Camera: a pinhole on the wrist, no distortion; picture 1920 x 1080 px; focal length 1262.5 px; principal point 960.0 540.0 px. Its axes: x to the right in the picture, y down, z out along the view. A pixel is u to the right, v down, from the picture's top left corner.
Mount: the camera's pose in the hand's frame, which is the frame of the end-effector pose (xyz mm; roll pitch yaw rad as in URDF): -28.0 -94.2 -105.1 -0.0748 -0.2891 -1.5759
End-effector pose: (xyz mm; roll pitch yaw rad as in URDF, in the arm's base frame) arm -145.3 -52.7 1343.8 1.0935 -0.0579 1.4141
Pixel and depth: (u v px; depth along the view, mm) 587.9 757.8 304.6
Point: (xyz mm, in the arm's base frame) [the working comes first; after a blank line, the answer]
In the camera's frame: -89.8 52.5 304.6

-36.5 -29.6 1486.7
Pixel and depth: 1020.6 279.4 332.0
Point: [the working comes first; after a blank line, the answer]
In the camera's frame: 15.9 -68.5 332.0

43.4 -159.7 1429.5
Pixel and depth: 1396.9 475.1 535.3
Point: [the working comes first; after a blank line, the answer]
In the camera's frame: 185.2 -27.5 535.3

310.1 -146.6 1448.9
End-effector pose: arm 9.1 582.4 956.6 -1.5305 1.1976 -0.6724
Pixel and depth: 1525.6 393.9 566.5
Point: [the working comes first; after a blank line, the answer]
In the camera's frame: 253.8 -65.6 566.5

451.9 876.6 1075.8
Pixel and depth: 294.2 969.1 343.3
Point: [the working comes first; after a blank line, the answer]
In the camera's frame: -181.0 116.7 343.3

26.2 786.0 788.3
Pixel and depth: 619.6 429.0 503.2
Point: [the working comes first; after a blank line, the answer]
In the camera's frame: -135.7 -44.2 503.2

95.1 957.9 926.9
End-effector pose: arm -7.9 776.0 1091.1 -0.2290 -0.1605 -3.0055
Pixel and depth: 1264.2 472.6 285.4
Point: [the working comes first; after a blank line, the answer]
In the camera's frame: 68.8 -15.2 285.4

40.7 816.8 1286.4
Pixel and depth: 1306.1 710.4 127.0
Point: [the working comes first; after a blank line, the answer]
In the camera's frame: 34.8 17.1 127.0

-10.8 860.3 1135.5
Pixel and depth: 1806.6 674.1 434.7
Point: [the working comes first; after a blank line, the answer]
In the camera's frame: 291.5 46.2 434.7

-8.5 933.6 1530.5
